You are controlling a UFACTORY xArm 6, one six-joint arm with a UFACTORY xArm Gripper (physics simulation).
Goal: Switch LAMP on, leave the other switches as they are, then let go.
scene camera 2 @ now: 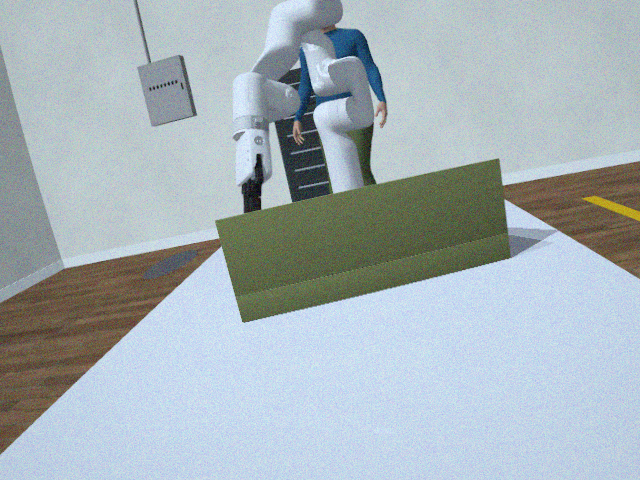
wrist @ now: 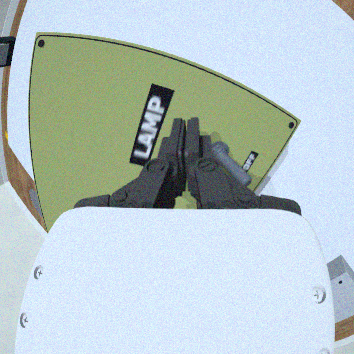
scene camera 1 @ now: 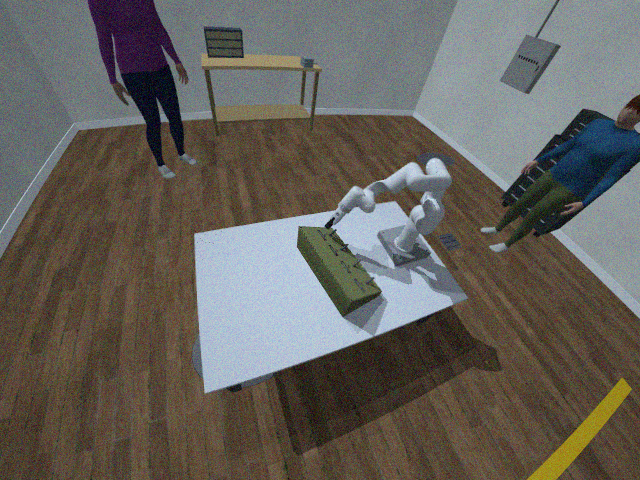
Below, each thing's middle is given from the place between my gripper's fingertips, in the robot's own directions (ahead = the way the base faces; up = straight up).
Right now my hand is 30 mm short of the switch box [scene camera 2: 294, 256], 200 mm to the right of it and 70 mm above it.
